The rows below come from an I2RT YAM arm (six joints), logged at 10 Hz.
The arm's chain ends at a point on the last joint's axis. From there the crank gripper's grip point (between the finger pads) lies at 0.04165 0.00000 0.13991 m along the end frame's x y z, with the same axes.
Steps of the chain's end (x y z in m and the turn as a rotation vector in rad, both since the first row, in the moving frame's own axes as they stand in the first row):
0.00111 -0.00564 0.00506 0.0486 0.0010 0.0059
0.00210 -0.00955 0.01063 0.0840 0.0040 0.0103
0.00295 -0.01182 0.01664 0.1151 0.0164 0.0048
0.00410 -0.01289 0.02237 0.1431 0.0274 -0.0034
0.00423 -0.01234 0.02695 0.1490 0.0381 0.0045
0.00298 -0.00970 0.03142 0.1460 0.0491 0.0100
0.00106 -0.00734 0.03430 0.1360 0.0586 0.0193
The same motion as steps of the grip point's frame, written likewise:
0.00127 -0.01219 0.00486 0.0486 0.0010 0.0059
0.00272 -0.02085 0.00999 0.0840 0.0040 0.0103
0.00527 -0.02764 0.01503 0.1151 0.0164 0.0048
0.00787 -0.03291 0.01974 0.1431 0.0274 -0.0034
0.00956 -0.03279 0.02373 0.1490 0.0381 0.0045
0.00987 -0.02945 0.02776 0.1460 0.0491 0.0100
0.00933 -0.02525 0.03039 0.1360 0.0586 0.0193

